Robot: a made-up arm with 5 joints. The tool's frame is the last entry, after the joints. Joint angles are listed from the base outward.
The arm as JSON. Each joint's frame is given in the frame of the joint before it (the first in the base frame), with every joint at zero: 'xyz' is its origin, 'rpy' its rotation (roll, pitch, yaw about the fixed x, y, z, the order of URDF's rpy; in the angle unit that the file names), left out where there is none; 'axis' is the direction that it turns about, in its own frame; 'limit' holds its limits. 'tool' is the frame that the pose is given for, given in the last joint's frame.
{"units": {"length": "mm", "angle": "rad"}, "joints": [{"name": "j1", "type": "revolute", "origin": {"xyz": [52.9, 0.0, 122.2]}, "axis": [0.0, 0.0, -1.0], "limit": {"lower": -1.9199, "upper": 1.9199}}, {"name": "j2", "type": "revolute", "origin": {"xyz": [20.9, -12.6, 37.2]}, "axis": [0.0, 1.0, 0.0], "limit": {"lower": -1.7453, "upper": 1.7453}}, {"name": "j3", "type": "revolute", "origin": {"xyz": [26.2, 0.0, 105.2]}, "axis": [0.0, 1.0, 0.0], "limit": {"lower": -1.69, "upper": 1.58}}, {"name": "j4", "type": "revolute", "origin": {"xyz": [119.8, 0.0, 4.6]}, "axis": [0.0, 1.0, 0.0], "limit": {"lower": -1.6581, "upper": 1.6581}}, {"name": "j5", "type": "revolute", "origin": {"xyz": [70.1, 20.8, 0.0]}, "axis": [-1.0, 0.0, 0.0], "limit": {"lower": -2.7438, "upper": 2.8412}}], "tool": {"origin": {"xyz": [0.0, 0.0, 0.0], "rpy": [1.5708, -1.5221, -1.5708]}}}
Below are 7 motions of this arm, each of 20 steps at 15 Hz.
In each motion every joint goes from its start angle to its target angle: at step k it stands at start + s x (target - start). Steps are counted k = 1, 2, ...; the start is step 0. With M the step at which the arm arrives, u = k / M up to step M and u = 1 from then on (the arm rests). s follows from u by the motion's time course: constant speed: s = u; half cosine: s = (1 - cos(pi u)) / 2; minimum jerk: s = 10 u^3 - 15 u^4 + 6 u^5.
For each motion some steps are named. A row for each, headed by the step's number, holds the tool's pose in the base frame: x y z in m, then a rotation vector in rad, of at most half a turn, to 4 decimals.
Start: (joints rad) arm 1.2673 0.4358 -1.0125 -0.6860 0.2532
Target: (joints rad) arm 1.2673 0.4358 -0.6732 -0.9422 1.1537
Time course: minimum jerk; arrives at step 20
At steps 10, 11, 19, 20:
10: 0.1269 -0.2087 0.3612 -2.2990 -1.6060 -0.1493
11: 0.1275 -0.2107 0.3576 -2.3552 -1.5025 -0.1318
19: 0.1298 -0.2181 0.3412 -2.5499 -1.0338 -0.0445
20: 0.1298 -0.2181 0.3412 -2.5503 -1.0324 -0.0442

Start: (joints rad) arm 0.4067 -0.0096 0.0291 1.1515 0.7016
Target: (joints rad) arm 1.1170 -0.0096 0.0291 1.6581 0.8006
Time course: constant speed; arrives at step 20
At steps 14, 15, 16, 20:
14: 0.1640 -0.1278 0.1971 -0.0329 -0.0311 -0.1817
15: 0.1583 -0.1302 0.1970 -0.0147 -0.0134 -0.2123
16: 0.1526 -0.1324 0.1970 0.0041 0.0036 -0.2428
20: 0.1297 -0.1388 0.1974 0.0864 0.0638 -0.3647

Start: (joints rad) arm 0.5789 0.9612 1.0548 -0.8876 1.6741
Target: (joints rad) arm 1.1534 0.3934 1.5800 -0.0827 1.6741
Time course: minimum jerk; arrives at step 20
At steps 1, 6, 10, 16, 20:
1: 0.1449 -0.0504 0.0247 -0.4123 -0.2085 1.0282
6: 0.1311 -0.0518 0.0303 -0.3014 -0.1352 0.9445
10: 0.1022 -0.0453 0.0439 -0.0595 -0.0200 0.7590
16: 0.0717 -0.0200 0.0650 0.2732 0.0548 0.5020
20: 0.0688 -0.0156 0.0680 0.3176 0.0582 0.4679

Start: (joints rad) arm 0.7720 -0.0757 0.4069 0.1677 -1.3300
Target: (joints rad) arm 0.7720 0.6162 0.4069 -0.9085 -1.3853
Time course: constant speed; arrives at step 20
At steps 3, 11, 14, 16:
3: 0.2191 -0.1504 0.1876 0.4101 -1.2914 -1.8855
11: 0.2294 -0.1604 0.1572 0.4809 -1.4582 -1.8228
14: 0.2309 -0.1619 0.1455 0.5082 -1.5197 -1.7960
16: 0.2312 -0.1621 0.1377 0.5266 -1.5604 -1.7772

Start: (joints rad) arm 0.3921 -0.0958 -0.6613 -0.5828 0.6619
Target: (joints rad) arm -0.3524 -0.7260 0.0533 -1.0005 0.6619
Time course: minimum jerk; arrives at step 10
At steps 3, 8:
3: 0.1738 -0.0250 0.4212 -1.2691 -2.6822 0.0448
8: 0.1064 0.0257 0.4058 0.4642 3.0313 0.0567

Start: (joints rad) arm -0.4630 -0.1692 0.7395 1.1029 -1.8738
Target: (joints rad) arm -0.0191 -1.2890 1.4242 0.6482 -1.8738
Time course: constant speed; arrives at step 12
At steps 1, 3, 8, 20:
1: 0.1610 0.0580 0.1407 -0.0287 0.0120 -1.4964
3: 0.1595 0.0479 0.1467 0.1210 -0.0560 -1.5684
8: 0.1530 0.0252 0.1537 0.4831 -0.2805 -1.7160
20: 0.1489 0.0100 0.1528 0.7539 -0.5158 -1.7909

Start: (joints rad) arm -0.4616 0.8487 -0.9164 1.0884 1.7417
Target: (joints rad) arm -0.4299 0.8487 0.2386 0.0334 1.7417
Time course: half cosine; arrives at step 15
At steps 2, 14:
2: 0.2941 0.1287 0.1561 -0.3841 -0.5421 2.0898
14: 0.2392 0.0945 0.0430 -0.3228 -0.4415 2.0808

